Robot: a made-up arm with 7 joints.
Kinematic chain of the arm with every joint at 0, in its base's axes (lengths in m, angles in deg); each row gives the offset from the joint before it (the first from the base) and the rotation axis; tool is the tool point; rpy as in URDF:
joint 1: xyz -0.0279 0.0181 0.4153 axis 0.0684 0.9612 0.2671
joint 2: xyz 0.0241 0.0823 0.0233 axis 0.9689 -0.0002 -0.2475
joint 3: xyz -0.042 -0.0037 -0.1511 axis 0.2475 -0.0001 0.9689
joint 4: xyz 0.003 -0.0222 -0.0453 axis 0.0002 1 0
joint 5: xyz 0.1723 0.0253 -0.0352 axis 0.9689 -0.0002 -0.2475
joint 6: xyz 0.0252 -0.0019 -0.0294 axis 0.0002 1 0
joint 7: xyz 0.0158 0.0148 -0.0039 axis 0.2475 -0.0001 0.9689
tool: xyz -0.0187 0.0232 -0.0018 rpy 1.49 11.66 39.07
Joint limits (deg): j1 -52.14..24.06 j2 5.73..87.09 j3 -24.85..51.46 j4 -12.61..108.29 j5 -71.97..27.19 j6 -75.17..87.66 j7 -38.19..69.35
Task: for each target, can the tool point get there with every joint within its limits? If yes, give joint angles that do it. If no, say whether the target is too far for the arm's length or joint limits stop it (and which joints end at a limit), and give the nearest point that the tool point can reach.
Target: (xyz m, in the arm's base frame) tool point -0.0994 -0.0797 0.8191
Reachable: no: joint limits stop it (at a limit: joint 1, joint 2, joint 4, joint 5, joint 7) | nearest point 0.0012 0.2303 0.6748 | short by 0.356 m
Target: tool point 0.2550 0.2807 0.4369
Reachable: yes | joints -36.25 63.73 -5.56 11.47 16.50 49.11 11.56
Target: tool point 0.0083 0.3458 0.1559
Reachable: yes | joints 1.18 23.01 44.33 39.34 -6.25 -4.56 28.50
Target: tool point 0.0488 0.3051 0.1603
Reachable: yes | joints 10.76 50.70 -13.36 24.84 -47.13 22.60 54.33
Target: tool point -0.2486 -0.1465 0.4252
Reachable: no: joint limits stop it (at a limit: joint 1, joint 2, joint 4, joint 6, joint 7) | nearest point -0.2867 0.0497 0.1675 | short by 0.326 m
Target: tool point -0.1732 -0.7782 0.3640
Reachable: no: too far | nearest point 0.2076 -0.0638 0.4161 | short by 0.811 m
